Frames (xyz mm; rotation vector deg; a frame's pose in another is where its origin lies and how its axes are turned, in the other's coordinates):
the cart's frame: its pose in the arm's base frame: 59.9 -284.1 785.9 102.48 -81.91 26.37
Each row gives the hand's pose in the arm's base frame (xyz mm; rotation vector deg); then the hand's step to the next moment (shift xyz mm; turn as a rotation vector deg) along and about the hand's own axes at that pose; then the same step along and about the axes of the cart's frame.
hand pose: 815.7 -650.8 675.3 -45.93 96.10 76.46
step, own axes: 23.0 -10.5 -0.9 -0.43 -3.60 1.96
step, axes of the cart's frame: -16.0 -7.1 18.3 -0.55 -4.04 -0.62
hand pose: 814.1 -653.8 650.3 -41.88 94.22 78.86
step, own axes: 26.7 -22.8 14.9 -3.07 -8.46 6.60
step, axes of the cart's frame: -28.7 -22.5 11.1 -0.80 -10.33 -4.15
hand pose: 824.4 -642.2 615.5 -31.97 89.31 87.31
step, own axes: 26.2 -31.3 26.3 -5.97 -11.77 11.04
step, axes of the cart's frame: -37.1 -31.3 -1.2 -0.46 -15.19 -8.06
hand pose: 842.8 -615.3 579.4 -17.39 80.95 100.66
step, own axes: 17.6 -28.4 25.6 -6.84 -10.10 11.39
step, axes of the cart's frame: -30.6 -25.9 -12.8 0.71 -14.02 -9.03
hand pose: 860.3 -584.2 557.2 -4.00 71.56 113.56
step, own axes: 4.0 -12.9 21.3 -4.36 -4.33 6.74
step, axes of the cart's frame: -10.7 -13.2 -18.7 1.47 -7.02 -5.63
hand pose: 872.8 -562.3 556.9 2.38 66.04 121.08
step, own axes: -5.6 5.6 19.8 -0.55 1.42 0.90
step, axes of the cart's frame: 8.8 -1.7 -19.3 1.31 0.71 -0.96
